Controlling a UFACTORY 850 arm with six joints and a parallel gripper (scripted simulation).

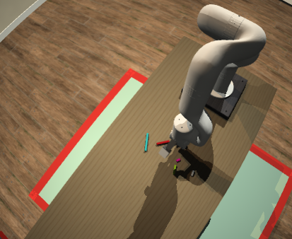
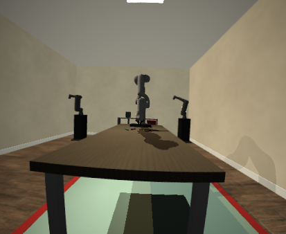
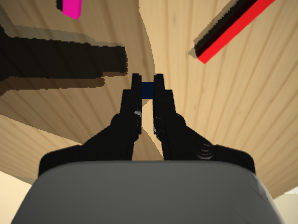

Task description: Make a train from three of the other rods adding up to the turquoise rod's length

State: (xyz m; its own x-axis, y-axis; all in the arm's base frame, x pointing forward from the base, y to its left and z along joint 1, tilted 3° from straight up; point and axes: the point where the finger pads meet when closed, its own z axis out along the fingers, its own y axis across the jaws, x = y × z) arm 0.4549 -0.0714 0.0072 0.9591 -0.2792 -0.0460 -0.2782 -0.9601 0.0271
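Right now my hand is 6 cm short of the magenta rod, 4 cm to the right of it and 6 cm above it. Round my hand: blue rod: 2 cm below; red rod: 1 cm ahead, 8 cm to the right, 6 cm below; lime rod: 12 cm ahead, 4 cm to the left, 6 cm below.
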